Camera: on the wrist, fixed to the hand. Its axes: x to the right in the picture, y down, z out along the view.
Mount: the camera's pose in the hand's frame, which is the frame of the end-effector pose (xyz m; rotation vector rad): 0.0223 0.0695 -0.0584 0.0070 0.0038 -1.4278
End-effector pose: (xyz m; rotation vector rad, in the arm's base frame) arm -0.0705 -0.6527 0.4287 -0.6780 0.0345 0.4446
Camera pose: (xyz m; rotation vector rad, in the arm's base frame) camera -0.0722 -0.6320 0.3376 -0.5453 -0.4253 -0.9286
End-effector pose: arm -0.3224 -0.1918 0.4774 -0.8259 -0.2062 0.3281
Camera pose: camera -0.2981 -0.1798 0.3879 -0.5041 -0.7214 -1.0109
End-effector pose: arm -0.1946 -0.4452 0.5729 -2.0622 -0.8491 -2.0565
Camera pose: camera -0.2167 -0.5230 0.6198 0.8316 1.6642 1.3845
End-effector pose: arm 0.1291 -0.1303 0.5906 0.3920 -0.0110 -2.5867
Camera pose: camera 0.1614 -0.1976 0.5343 -0.2858 -0.2223 2.2247
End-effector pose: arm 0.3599 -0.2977 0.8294 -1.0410 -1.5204 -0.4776
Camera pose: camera 0.4517 -0.2997 0.8470 0.2421 -2.0708 -1.4099
